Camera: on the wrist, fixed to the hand. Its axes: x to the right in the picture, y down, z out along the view.
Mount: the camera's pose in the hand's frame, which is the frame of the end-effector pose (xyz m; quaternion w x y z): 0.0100 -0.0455 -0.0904 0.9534 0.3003 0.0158 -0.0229
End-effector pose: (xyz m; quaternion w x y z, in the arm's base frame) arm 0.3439 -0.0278 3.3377 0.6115 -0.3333 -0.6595 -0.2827
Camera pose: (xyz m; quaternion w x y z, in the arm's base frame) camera 0.3637 -0.1255 3.3576 0.6871 -0.1146 -0.7117 -0.0908
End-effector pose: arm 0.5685 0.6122 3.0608 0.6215 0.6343 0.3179 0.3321
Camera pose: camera 0.5009 0.6737 3.0162 0.4047 0.7789 0.4272 0.2170
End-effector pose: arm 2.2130 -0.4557 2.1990 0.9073 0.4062 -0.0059 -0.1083
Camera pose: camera 2.2230 -0.4206 2.1041 0.7407 0.6616 -0.0145 -0.1158
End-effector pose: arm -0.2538 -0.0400 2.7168 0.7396 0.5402 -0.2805 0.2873
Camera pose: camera -0.2045 0.0366 2.6716 0.5539 0.7390 -0.1571 0.3497
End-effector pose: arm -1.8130 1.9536 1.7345 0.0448 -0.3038 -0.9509 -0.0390
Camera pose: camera -1.8420 1.9132 1.8232 0.1481 -0.2538 -0.9246 0.2426
